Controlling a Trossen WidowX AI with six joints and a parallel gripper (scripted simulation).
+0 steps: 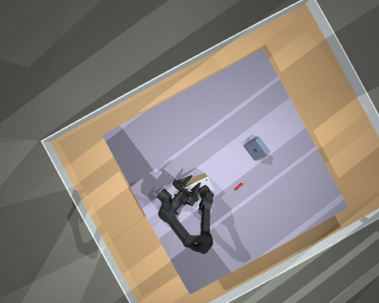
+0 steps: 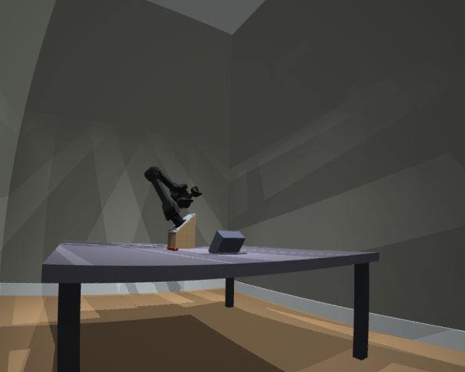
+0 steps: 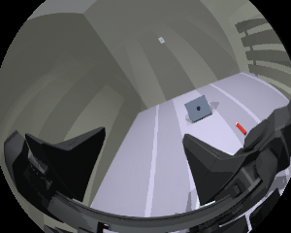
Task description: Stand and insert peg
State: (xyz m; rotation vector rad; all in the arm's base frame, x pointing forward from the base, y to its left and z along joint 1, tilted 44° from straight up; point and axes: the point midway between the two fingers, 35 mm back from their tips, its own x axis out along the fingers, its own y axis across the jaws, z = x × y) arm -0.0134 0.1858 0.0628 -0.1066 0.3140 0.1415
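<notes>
The red peg is 240 mm ahead of my gripper tip, 240 mm to the right of it and 300 mm below it. The rest, counted from my gripper tip: sloped panel 450 mm ahead, 70 mm to the right, 270 mm below.
</notes>
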